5 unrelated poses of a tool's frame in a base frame.
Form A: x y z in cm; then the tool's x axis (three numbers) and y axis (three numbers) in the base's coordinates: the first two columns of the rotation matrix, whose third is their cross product.
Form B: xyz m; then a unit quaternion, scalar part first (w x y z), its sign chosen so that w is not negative. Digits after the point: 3 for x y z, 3 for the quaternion.
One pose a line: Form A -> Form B
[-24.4 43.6 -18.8 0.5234 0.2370 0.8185 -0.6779 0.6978 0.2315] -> [-0.244 0.436 -0.188 0.829 0.274 -0.403 0.276]
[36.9 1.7 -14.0 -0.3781 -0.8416 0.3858 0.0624 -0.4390 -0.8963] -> [0.369 0.017 -0.140 0.317 -0.459 0.424 -0.713]
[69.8 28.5 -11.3 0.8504 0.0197 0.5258 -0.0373 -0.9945 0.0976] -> [0.698 0.285 -0.113 0.052 0.960 -0.005 0.273]
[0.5 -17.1 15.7 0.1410 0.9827 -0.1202 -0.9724 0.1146 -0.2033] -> [0.005 -0.171 0.157 0.746 -0.117 -0.022 0.655]
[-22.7 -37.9 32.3 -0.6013 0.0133 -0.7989 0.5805 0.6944 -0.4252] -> [-0.227 -0.379 0.323 0.409 0.180 0.825 -0.347]
